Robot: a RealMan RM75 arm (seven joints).
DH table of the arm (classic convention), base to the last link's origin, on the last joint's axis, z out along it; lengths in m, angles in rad. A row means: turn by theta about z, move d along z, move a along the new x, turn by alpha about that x. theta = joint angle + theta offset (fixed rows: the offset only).
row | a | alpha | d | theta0
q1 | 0 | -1.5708 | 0.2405 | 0
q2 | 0 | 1.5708 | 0 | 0
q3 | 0 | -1.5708 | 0.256 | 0
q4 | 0 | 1.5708 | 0 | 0
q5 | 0 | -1.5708 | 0.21 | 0
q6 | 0 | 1.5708 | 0 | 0
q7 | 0 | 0 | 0.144 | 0
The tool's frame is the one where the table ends.
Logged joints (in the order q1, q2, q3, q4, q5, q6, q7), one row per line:
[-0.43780, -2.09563, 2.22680, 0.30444, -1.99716, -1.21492, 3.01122]
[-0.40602, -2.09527, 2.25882, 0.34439, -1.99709, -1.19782, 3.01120]
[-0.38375, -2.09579, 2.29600, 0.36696, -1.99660, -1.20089, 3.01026]
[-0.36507, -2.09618, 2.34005, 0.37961, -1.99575, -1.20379, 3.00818]
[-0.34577, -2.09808, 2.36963, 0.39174, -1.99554, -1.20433, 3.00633]
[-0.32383, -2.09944, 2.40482, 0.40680, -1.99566, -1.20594, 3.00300]
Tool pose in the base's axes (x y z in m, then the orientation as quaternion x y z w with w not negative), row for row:
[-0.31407, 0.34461, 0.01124, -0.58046, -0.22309, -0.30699, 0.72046]
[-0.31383, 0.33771, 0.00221, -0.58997, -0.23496, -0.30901, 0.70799]
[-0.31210, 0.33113, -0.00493, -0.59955, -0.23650, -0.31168, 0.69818]
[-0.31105, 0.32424, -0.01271, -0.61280, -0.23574, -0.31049, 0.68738]
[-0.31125, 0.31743, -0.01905, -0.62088, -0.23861, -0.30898, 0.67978]
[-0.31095, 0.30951, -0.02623, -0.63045, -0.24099, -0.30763, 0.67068]
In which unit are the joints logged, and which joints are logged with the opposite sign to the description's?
The joints are logged in radians. Opposite sign: q5, q7.
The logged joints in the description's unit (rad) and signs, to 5 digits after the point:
[-0.43780, -2.09563, 2.22680, 0.30444, 1.99716, -1.21492, -3.01122]
[-0.40602, -2.09527, 2.25882, 0.34439, 1.99709, -1.19782, -3.01120]
[-0.38375, -2.09579, 2.29600, 0.36696, 1.99660, -1.20089, -3.01026]
[-0.36507, -2.09618, 2.34005, 0.37961, 1.99575, -1.20379, -3.00818]
[-0.34577, -2.09808, 2.36963, 0.39174, 1.99554, -1.20433, -3.00633]
[-0.32383, -2.09944, 2.40482, 0.40680, 1.99566, -1.20594, -3.00300]

